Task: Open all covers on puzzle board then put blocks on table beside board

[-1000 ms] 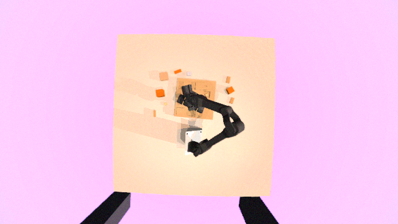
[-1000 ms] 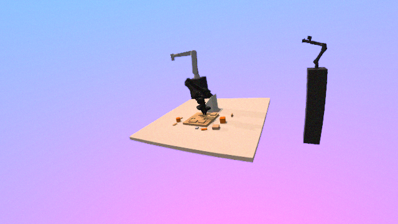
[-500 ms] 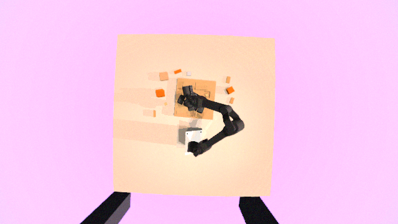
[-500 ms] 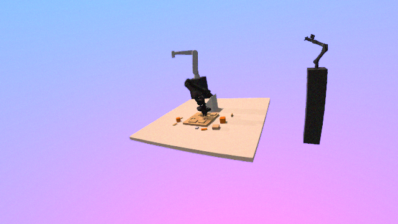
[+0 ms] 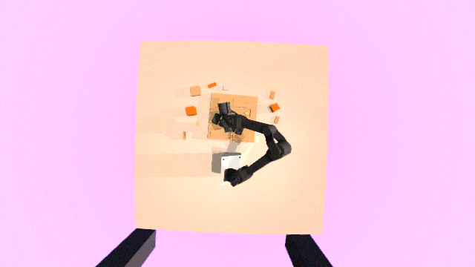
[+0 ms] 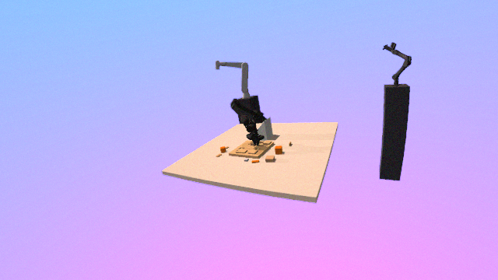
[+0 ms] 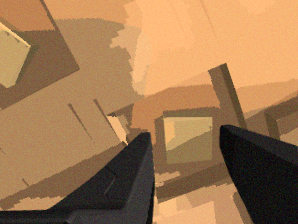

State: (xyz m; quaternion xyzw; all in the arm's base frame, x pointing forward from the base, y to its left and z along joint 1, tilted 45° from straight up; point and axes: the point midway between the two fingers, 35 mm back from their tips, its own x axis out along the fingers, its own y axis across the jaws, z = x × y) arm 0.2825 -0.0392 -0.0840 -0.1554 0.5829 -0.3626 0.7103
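The tan puzzle board lies 4 cm ahead of my gripper tip. Round my gripper tip: orange bar: 25 cm ahead, 13 cm to the left, 1 cm below; then orange cube: 25 cm to the left, 7 cm ahead.
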